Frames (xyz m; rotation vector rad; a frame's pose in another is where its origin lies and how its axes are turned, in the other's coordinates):
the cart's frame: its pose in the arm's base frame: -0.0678 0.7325 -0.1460 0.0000 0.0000 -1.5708
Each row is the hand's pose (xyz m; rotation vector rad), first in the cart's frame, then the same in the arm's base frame.
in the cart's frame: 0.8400 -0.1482 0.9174 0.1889 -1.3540 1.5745
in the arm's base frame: -0.2160 -0.1075 0.7714 -0.7273 -0.9631 0.2233
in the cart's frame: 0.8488 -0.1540 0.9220 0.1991 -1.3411 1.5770
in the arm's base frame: -0.2218 -0.1163 0.7760 -0.7129 -0.9614 0.2221
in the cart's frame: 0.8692 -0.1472 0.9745 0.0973 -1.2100 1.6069
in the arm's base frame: -0.2150 -0.1367 0.8285 -0.6944 -0.8158 0.2081
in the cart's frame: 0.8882 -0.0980 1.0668 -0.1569 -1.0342 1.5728
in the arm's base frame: -0.1658 -0.1557 0.9208 -0.7498 -0.5523 0.1297
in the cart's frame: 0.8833 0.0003 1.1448 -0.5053 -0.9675 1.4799
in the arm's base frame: -0.0675 -0.1508 0.9988 -0.9382 -0.2944 0.0497
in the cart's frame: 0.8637 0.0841 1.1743 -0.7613 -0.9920 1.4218
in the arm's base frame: 0.0163 -0.1312 1.0283 -1.1216 -0.1476 0.0373
